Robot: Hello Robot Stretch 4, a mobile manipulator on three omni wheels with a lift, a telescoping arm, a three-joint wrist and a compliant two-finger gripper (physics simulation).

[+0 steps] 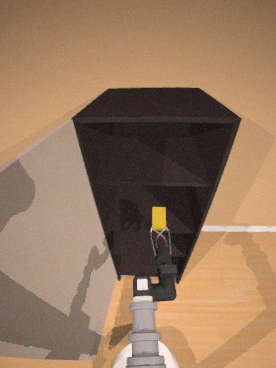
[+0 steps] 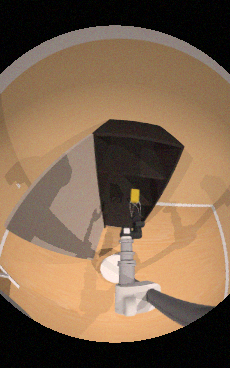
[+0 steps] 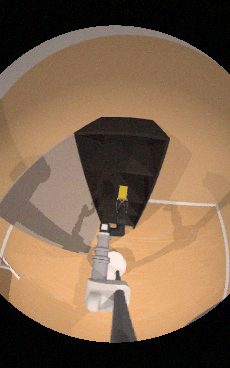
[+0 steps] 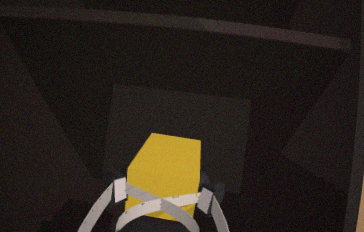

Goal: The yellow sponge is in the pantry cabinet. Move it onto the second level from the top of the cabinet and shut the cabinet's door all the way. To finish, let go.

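Frame: origin at the robot's base, x up, y left, z back, level; millimetres.
Seen in the pictures: gripper, fingertip midpoint: [image 1: 158, 220] [image 2: 133, 196] [image 3: 122, 193] [image 4: 165, 181]; robot's base at its link origin: [image 2: 115, 267] [image 3: 110, 264].
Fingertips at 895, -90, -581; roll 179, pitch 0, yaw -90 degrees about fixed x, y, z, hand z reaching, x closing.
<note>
Offsets run from my fingertips to a thing's top centre, as dx, dy, dz. "*": to the spot under its first point. Level surfaces: height alone.
The yellow sponge {+48, -2, -3} [image 1: 159, 218] [image 2: 135, 195] [image 3: 123, 192] [image 4: 165, 160] is held upright between the fingers of my gripper [image 1: 159, 227] [image 2: 135, 202] [image 3: 122, 199] [image 4: 165, 181], which is shut on it. The dark pantry cabinet {* +477, +12, -171} [image 1: 155, 104] [image 2: 135, 131] [image 3: 122, 125] has its front open. The sponge shows below the upper shelf board {* +191, +37, -42} [image 1: 150, 184] [image 4: 200, 26], in line with the second level's opening; how deep it reaches inside is unclear. The grey cabinet door {* +374, +321, +119} [image 1: 55, 175] [image 2: 82, 175] [image 3: 62, 170] stands wide open on the left. My gripper and arm hide part of the lower levels.
The cabinet stands near a tan wall [image 1: 135, 45] with a white baseboard [image 1: 240, 228] to its right. My telescoping arm [image 1: 144, 320] [image 2: 126, 257] [image 3: 101, 257] reaches toward the cabinet's front above the wooden floor {dx -922} [image 1: 225, 300]. The open door spreads over the floor's left side.
</note>
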